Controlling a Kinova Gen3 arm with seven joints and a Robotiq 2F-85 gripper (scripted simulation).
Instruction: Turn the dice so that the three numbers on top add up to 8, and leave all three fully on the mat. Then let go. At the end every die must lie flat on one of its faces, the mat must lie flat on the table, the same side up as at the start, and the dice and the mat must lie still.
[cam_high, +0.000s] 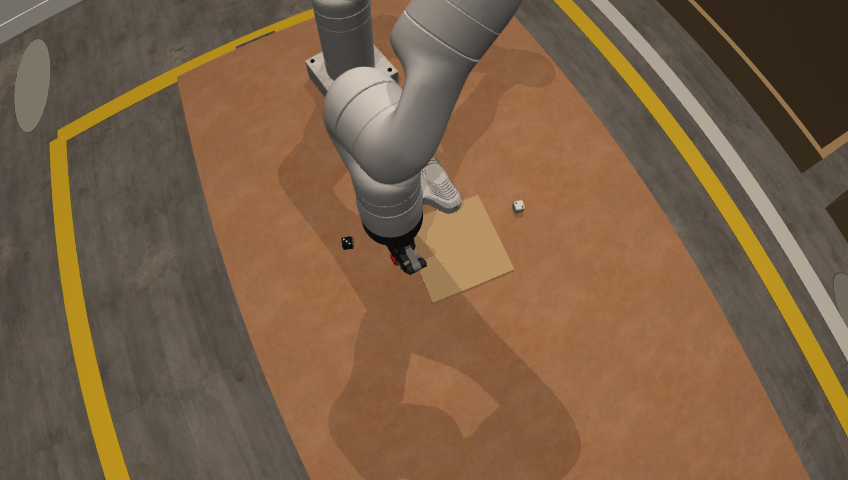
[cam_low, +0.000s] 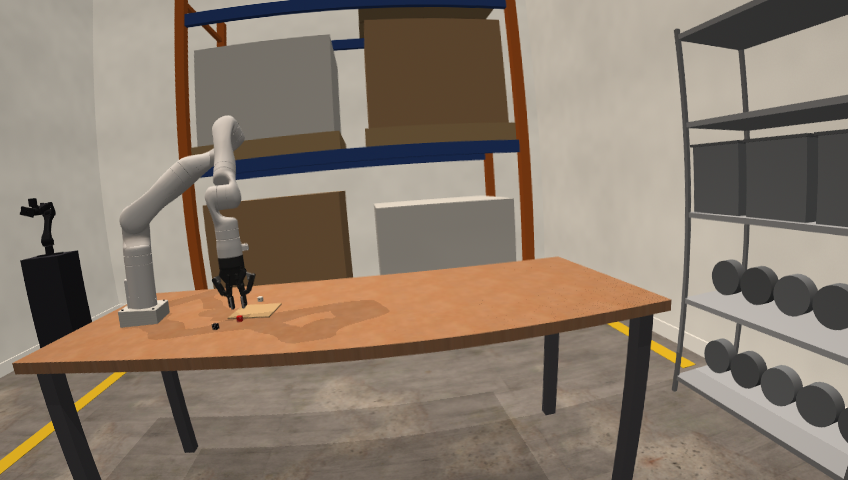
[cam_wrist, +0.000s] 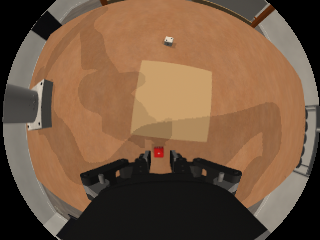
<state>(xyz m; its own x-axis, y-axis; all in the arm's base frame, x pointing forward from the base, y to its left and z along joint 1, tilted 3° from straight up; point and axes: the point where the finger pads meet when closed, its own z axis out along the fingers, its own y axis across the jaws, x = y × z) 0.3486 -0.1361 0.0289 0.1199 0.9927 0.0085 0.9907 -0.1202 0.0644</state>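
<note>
The red die lies 50 mm below my hand. Also, from my hand: black die 70 mm behind, 50 mm to the right, 50 mm below; tan mat 40 mm ahead, 90 mm to the left, 60 mm below; white die 40 mm ahead, 210 mm to the left, 50 mm below.
</note>
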